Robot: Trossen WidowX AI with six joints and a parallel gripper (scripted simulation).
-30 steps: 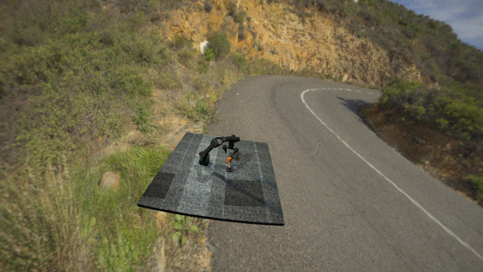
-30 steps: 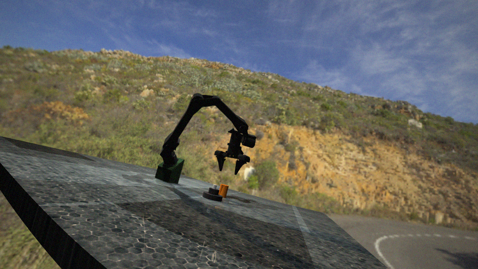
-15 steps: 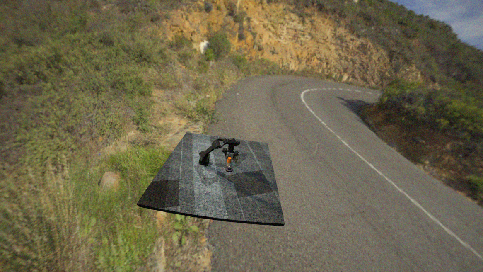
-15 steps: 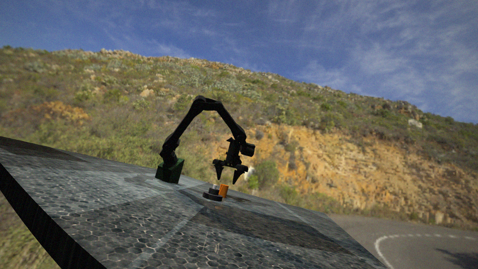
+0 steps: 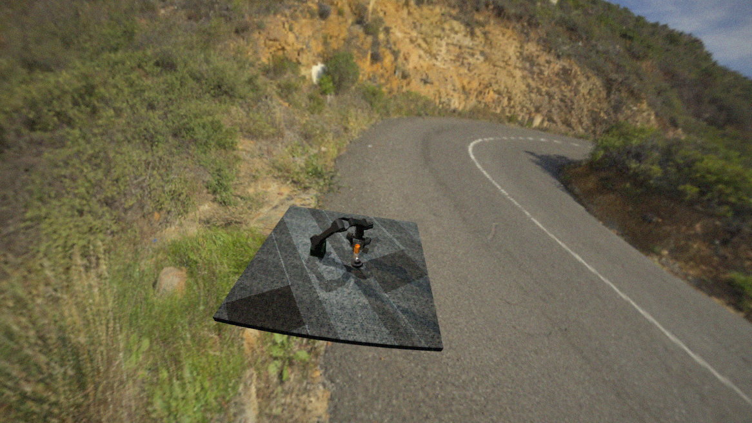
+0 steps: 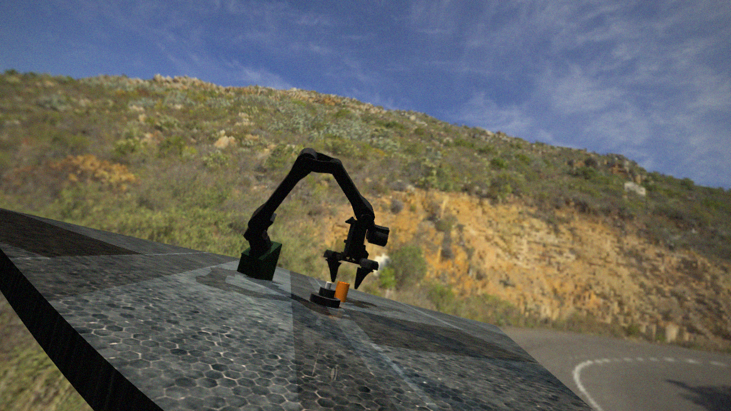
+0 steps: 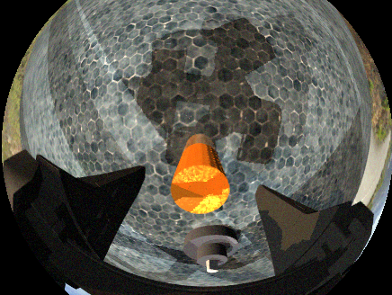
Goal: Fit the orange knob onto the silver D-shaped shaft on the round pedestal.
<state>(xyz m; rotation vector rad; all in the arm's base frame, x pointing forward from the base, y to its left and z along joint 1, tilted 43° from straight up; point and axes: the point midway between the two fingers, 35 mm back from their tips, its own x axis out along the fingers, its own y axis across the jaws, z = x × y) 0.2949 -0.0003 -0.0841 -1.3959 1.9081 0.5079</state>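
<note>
Right now my gripper tip is 1 cm above the orange knob. Also, from my gripper tip: round pedestal (14 cm to the right, 2 cm below).
</note>
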